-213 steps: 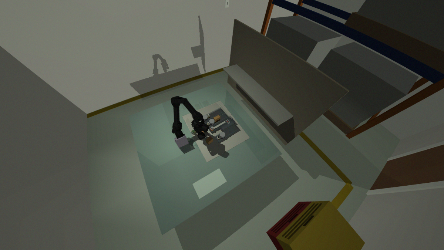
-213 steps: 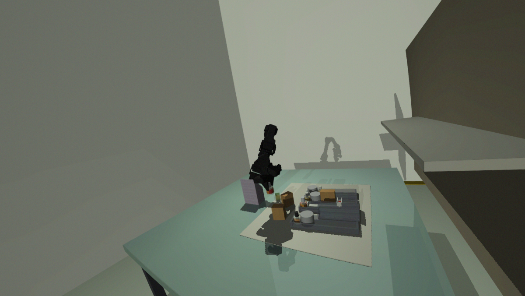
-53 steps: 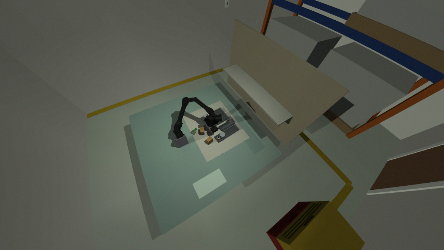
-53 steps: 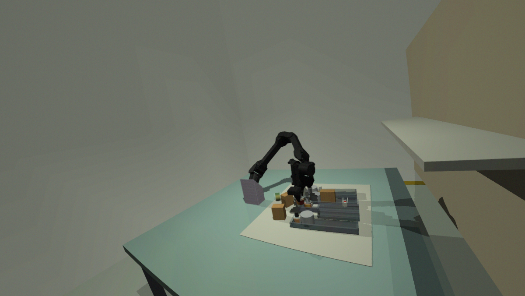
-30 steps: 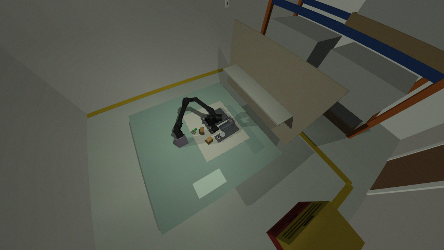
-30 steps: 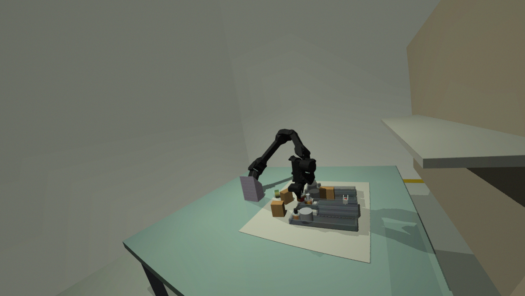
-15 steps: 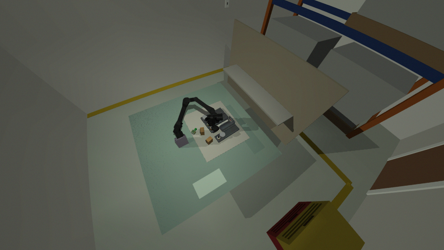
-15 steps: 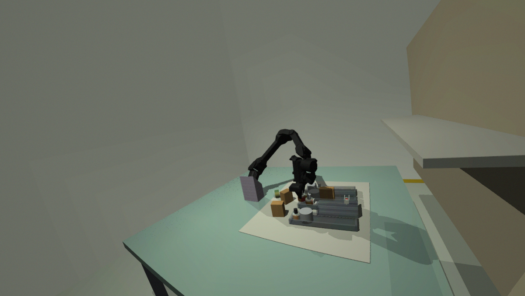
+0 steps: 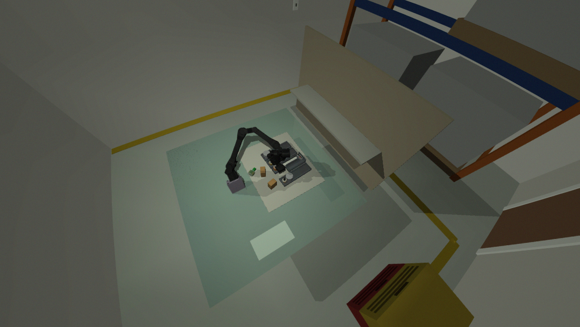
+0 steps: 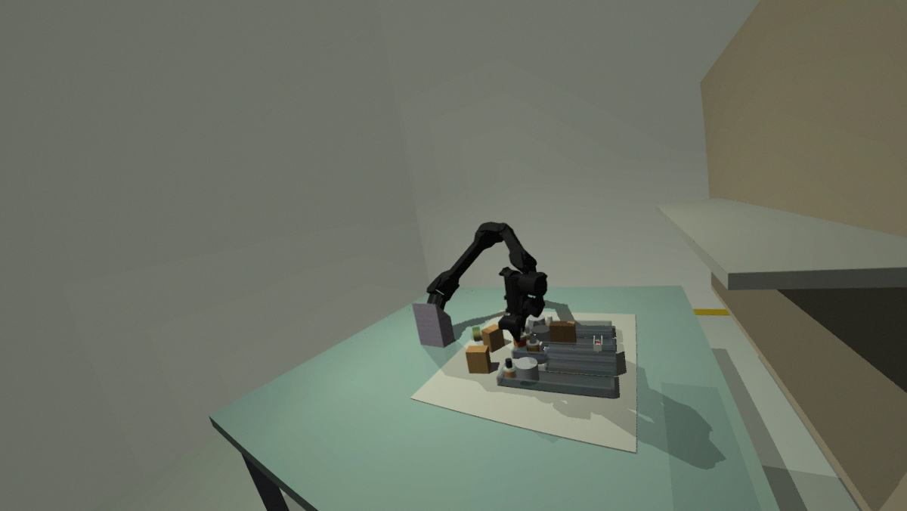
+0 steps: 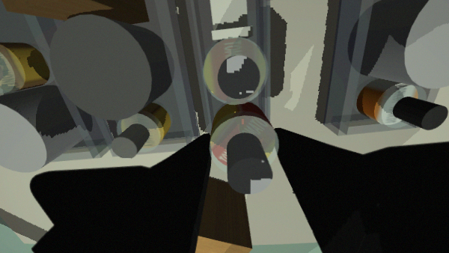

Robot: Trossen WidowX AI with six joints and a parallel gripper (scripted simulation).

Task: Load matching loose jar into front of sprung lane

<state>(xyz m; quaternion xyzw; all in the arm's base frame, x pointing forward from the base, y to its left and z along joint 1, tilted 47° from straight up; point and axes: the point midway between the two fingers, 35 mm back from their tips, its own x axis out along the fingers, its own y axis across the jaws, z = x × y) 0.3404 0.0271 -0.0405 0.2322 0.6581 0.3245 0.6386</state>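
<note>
Now: the brown box 11 cm ahead of my gripper tip, 9 cm to the left of it and 2 cm below it. Round my gripper tip: grey lane rack: 15 cm ahead, 4 cm below.
</note>
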